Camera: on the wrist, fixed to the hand. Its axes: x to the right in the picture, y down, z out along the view.
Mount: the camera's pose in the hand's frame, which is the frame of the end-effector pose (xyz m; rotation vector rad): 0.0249 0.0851 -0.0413 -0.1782 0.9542 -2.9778
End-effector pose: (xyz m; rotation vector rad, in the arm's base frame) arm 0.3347 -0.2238 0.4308 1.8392 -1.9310 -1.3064
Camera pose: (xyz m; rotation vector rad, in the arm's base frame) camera 0.2944 -0.2771 0.5023 -2.1080 -1.7898 -0.1899
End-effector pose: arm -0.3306 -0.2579 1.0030 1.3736 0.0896 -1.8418
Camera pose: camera -0.2465 -0.3077 0.9993 -0.3788 -1.5413 0.5044
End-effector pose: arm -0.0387 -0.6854 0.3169 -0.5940 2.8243 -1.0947
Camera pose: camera -0.0977 -0.6109 0.2938 1.7523 0.3440 0.0788
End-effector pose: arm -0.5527 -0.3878 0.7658 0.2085 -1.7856 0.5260
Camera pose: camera -0.5583 -0.2908 0.7770 1.5476 0.6143 -1.4264
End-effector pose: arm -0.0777 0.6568 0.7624 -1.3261 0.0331 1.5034
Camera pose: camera -0.1034 0.6121 0.6793 -0.5617 -0.9444 -1.5924
